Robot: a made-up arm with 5 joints. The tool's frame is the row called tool. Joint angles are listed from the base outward. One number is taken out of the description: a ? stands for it. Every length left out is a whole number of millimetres.
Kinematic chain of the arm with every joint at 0, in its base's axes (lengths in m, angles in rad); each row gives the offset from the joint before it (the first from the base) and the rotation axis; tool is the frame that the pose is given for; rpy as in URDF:
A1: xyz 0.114 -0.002 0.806 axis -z
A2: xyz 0.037 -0.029 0 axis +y
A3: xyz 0.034 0 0.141 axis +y
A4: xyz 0.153 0 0.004 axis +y
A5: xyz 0.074 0 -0.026 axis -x
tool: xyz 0 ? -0.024 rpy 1.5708 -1.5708 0
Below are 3 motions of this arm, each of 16 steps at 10 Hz.
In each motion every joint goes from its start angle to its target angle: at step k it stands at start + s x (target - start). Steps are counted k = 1, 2, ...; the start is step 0. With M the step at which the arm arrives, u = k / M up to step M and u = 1 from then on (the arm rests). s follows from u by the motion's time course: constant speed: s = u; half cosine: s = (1 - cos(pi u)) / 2; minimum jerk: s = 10 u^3 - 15 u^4 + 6 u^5.
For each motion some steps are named. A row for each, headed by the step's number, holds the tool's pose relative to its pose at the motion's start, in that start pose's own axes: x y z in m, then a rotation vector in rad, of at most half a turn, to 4 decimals.
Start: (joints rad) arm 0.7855 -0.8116 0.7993 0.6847 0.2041
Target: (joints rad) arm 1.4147 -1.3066 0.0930 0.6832 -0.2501
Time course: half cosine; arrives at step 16
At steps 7, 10, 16:
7: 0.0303 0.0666 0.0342 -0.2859 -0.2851 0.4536
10: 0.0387 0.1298 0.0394 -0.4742 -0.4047 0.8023
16: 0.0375 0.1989 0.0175 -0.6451 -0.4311 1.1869

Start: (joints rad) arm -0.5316 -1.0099 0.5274 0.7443 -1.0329
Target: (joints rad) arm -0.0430 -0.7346 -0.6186 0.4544 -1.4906
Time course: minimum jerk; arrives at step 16
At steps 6, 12, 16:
6: 0.0412 0.0100 -0.0437 0.2224 -0.1385 0.2655
12: 0.1100 0.0836 -0.1316 0.8243 -0.2498 0.7546
16: 0.1143 0.1006 -0.1443 0.9346 -0.2360 0.8142

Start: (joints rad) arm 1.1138 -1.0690 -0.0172 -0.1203 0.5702
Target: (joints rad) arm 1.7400 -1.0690 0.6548 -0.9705 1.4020
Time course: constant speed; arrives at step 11
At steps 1, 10, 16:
1: -0.0030 0.0021 0.0020 -0.0256 0.1290 0.0020
10: -0.0175 0.0524 0.0207 -0.2344 1.3000 -0.0398
16: -0.0174 0.0608 0.0219 -0.2555 1.4308 -0.0505

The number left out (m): -0.03
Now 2 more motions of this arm.
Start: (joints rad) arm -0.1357 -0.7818 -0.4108 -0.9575 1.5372
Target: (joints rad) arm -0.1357 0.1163 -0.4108 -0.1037 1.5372
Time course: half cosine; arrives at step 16
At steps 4, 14, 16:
4: -0.0016 0.0204 -0.0487 0.2564 0.0000 -0.0086
14: -0.0071 0.2593 -0.2118 1.6843 0.0000 -0.0566
16: -0.0072 0.2732 -0.2131 1.7509 0.0000 -0.0588

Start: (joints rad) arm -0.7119 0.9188 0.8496 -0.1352 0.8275
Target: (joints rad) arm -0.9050 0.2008 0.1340 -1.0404 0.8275
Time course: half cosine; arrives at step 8
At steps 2, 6, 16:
2: 0.0389 0.0107 0.0352 -0.2501 0.0283 0.2340
6: 0.1713 0.2333 0.1071 -1.3593 0.1161 1.4634
16: 0.1696 0.2945 0.0938 -1.5670 0.1097 1.7381

